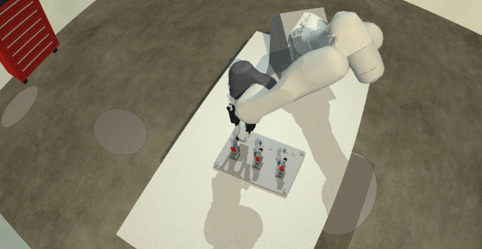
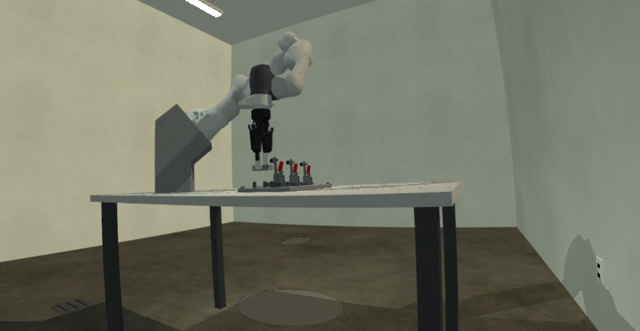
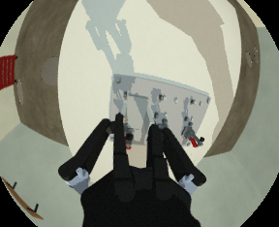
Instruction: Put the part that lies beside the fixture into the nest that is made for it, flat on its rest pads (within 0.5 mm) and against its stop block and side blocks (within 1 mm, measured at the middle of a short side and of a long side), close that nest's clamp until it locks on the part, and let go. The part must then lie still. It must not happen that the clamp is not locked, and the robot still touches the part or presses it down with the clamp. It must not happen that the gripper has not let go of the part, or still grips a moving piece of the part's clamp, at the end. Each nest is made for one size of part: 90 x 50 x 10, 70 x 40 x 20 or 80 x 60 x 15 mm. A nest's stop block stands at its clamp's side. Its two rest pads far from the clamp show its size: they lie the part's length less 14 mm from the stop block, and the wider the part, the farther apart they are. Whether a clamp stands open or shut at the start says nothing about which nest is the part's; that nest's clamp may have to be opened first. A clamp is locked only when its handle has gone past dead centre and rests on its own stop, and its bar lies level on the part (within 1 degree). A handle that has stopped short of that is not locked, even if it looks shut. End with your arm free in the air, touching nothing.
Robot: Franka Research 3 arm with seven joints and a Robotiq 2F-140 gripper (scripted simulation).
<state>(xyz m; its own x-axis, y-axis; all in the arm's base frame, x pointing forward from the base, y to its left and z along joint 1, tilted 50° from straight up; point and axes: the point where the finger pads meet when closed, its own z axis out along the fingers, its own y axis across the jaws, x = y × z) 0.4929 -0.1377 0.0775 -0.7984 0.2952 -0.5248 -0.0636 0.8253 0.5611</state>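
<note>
Now: the pale grey part 30 mm below my hand. From my hand the other things lie so: plate 40 mm ahead, 110 mm to the left, 110 mm below.
</note>
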